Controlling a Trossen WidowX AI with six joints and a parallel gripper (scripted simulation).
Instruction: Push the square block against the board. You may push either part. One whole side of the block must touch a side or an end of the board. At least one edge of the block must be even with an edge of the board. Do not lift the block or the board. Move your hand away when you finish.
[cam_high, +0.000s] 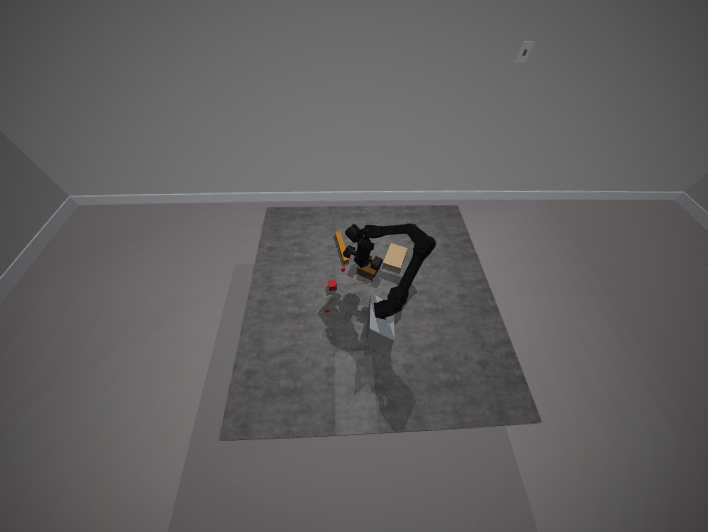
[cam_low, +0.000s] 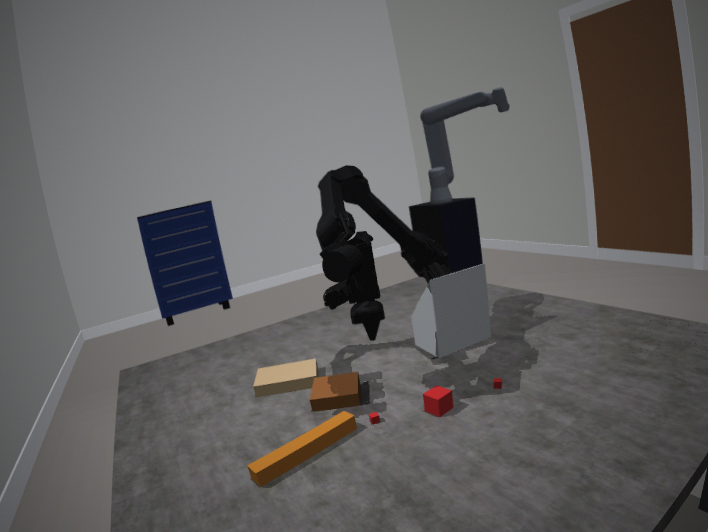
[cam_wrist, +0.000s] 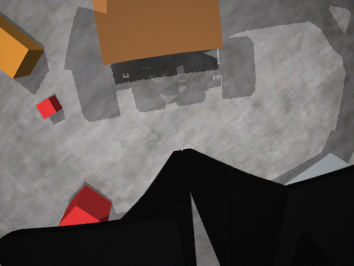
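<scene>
The tan block lies 14 cm ahead of my gripper tip, 21 cm to the right of it and 11 cm below it. Round my gripper tip: brown square block 8 cm ahead, 5 cm to the right, 11 cm below; orange board 23 cm ahead, 9 cm to the left, 11 cm below; red cube 3 cm behind, 15 cm to the left, 11 cm below.
</scene>
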